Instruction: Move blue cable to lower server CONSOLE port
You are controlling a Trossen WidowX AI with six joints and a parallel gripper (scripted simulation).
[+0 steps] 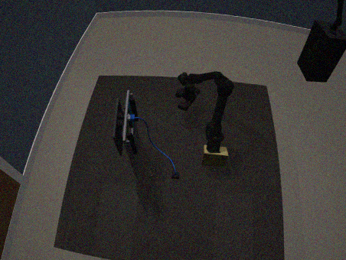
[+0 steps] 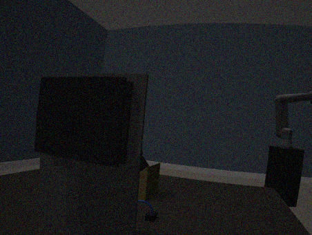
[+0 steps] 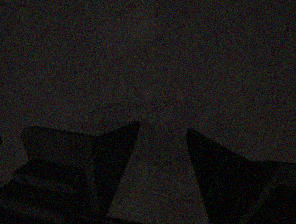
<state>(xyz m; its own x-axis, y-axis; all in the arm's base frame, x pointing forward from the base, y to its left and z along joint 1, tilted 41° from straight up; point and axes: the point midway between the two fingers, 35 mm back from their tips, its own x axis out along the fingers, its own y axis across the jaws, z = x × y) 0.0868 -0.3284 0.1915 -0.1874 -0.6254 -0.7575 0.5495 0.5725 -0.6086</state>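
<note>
Right now the blue plug is 340 mm ahead of my gripper tip, 340 mm above it and 300 mm to the left of it.
</note>
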